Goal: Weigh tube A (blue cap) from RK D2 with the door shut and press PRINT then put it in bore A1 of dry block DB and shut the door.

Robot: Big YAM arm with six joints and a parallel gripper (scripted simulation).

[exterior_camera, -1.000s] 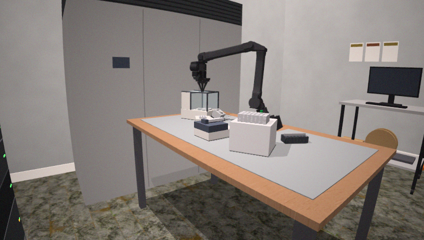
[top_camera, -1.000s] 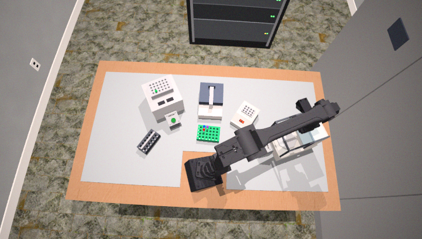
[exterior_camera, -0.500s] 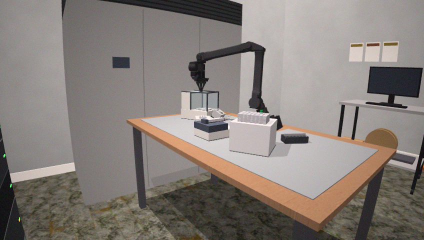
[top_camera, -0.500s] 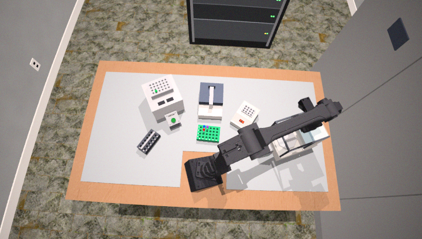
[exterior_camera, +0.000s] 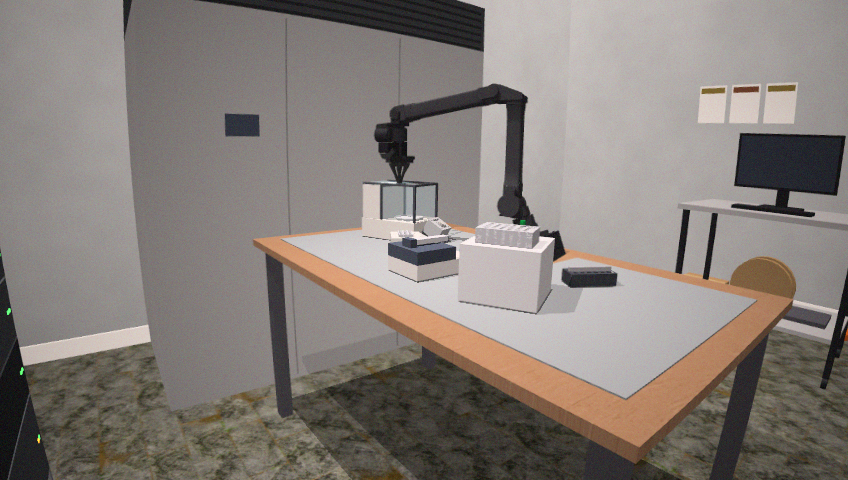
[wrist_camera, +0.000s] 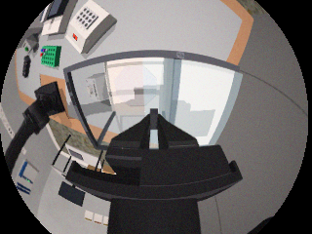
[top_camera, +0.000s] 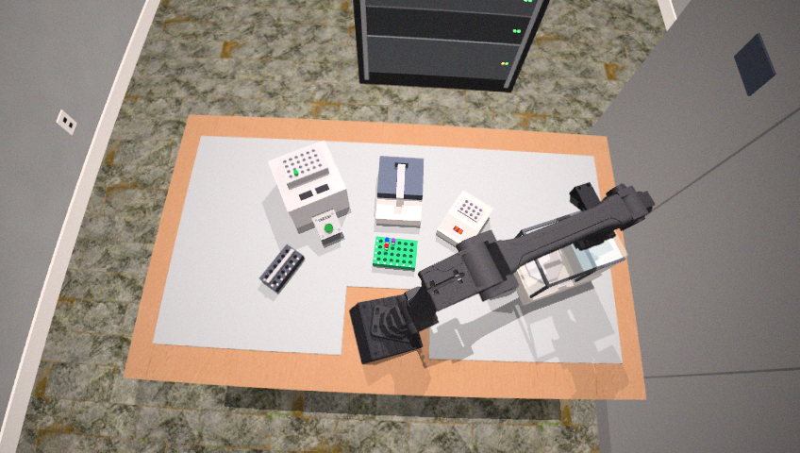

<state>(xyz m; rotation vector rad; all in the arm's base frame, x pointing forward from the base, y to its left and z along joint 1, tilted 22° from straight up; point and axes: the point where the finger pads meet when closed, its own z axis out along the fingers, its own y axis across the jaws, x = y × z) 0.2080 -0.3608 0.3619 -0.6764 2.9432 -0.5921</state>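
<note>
The green rack RK lies 480 mm to the left of my hand, 200 mm below it and 20 mm behind it. From my hand the other things lie so: balance door 30 mm to the right, 10 mm below, 10 mm ahead; then white print key 180 mm to the left, 150 mm below, 80 mm behind; then dry block DB 270 mm to the left, 190 mm below, 110 mm ahead.
</note>
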